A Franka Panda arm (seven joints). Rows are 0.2 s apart.
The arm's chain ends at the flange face. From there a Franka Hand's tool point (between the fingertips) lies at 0.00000 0.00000 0.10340 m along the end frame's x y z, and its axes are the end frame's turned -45 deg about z.
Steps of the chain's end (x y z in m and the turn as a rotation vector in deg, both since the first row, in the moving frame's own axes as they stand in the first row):
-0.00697 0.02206 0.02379 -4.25 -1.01 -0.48
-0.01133 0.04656 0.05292 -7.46 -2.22 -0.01
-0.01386 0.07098 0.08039 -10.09 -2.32 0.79
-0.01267 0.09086 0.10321 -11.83 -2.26 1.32
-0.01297 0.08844 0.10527 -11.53 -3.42 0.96
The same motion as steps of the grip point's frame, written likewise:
-0.02722 0.01483 0.02349 -2.29 -3.72 -0.48
-0.05325 0.03158 0.05197 -3.71 -6.84 -0.01
-0.07581 0.05014 0.07871 -5.49 -8.78 0.79
-0.09119 0.06720 0.10093 -6.77 -9.96 1.32
-0.09073 0.06348 0.10300 -5.73 -10.57 0.96

